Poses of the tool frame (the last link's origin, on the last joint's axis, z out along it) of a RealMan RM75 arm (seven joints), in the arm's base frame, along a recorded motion.
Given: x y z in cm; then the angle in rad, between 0 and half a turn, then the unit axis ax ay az.
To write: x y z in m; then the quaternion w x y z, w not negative. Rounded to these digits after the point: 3 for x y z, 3 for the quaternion.
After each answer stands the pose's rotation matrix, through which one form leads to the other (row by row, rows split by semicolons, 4 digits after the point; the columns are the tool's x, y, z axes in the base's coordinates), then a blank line. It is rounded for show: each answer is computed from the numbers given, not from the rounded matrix.
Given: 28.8 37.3 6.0 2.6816 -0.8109 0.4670 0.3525
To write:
0.288 0.373 0.060 0.228 -0.790 0.455 0.343
0.3508 -0.8746 -0.3347; -0.5616 -0.4825 0.6722; -0.7494 -0.0479 -0.6604

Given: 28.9 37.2 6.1 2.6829 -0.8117 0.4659 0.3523
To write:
0.289 0.372 0.061 0.227 -0.790 0.454 0.343
0.3529 -0.8732 -0.3361; -0.5612 -0.4850 0.6707; -0.7486 -0.0481 -0.6612

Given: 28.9 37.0 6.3 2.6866 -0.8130 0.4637 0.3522
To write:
0.289 0.370 0.063 0.226 -0.792 0.452 0.343
0.3564 -0.8704 -0.3398; -0.5608 -0.4901 0.6673; -0.7473 -0.0473 -0.6628

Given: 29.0 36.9 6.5 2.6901 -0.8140 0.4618 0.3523
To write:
0.290 0.369 0.065 0.224 -0.793 0.450 0.343
0.3590 -0.8679 -0.3433; -0.5605 -0.4946 0.6643; -0.7463 -0.0461 -0.6640

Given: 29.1 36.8 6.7 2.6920 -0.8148 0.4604 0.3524
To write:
0.291 0.368 0.067 0.223 -0.794 0.449 0.344
0.3611 -0.8661 -0.3456; -0.5598 -0.4978 0.6625; -0.7458 -0.0458 -0.6646

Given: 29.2 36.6 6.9 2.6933 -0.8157 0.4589 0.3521
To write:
0.292 0.366 0.069 0.222 -0.795 0.447 0.343
0.3639 -0.8643 -0.3472; -0.5591 -0.5008 0.6608; -0.7450 -0.0463 -0.6655

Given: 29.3 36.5 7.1 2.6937 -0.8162 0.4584 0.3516
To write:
0.293 0.365 0.071 0.222 -0.796 0.447 0.343
0.3654 -0.8637 -0.3472; -0.5592 -0.5018 0.6599; -0.7442 -0.0470 -0.6663

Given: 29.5 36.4 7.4 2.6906 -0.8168 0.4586 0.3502
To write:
0.295 0.364 0.074 0.224 -0.796 0.447 0.341
0.3675 -0.8643 -0.3436; -0.5590 -0.5005 0.6611; -0.7433 -0.0509 -0.6670

